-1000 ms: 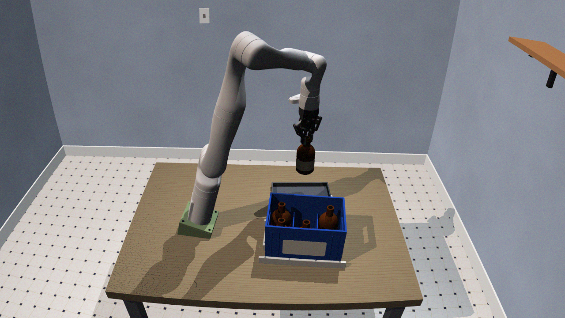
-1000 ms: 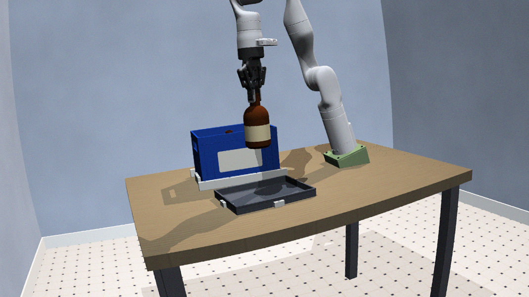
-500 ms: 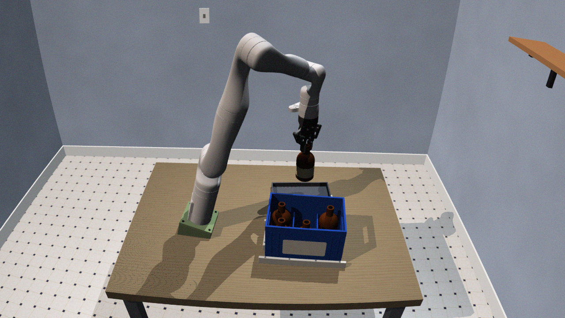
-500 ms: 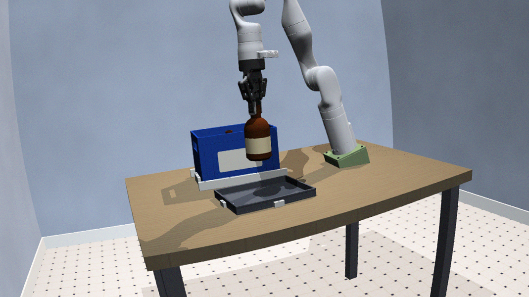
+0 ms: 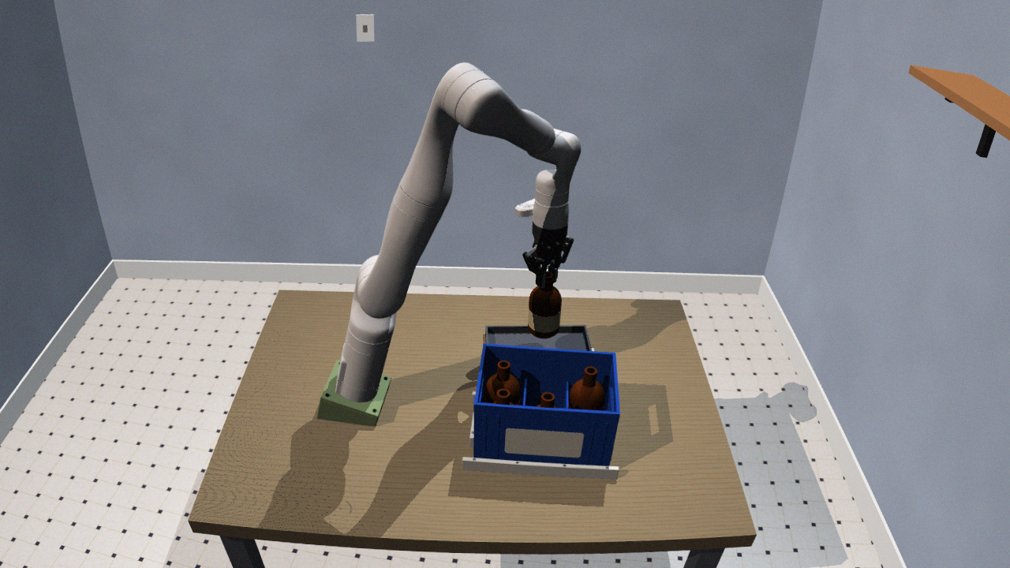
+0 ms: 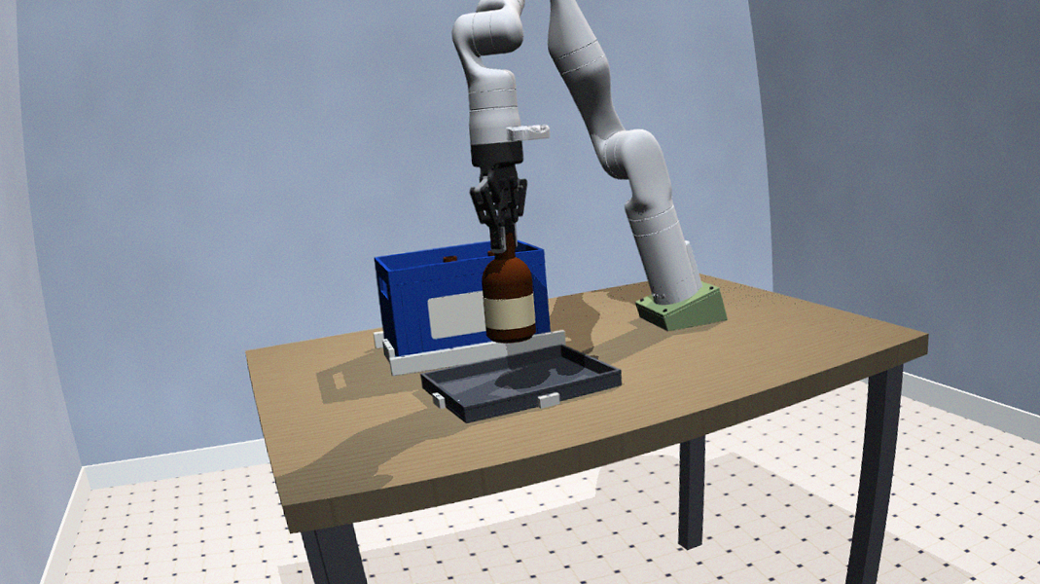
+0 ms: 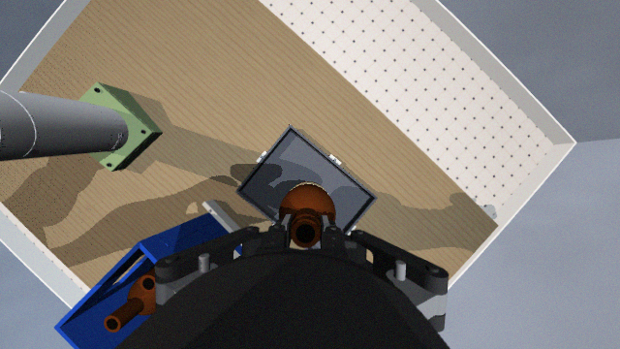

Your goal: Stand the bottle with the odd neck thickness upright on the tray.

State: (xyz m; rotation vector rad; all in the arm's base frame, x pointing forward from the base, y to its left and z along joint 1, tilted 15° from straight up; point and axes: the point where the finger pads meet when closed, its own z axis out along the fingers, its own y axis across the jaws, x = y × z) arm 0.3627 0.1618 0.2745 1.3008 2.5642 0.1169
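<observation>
My gripper is now 22 cm above the dark grey tray. Round my hand: blue crate: 27 cm to the right, 15 cm below, 3 cm behind.
</observation>
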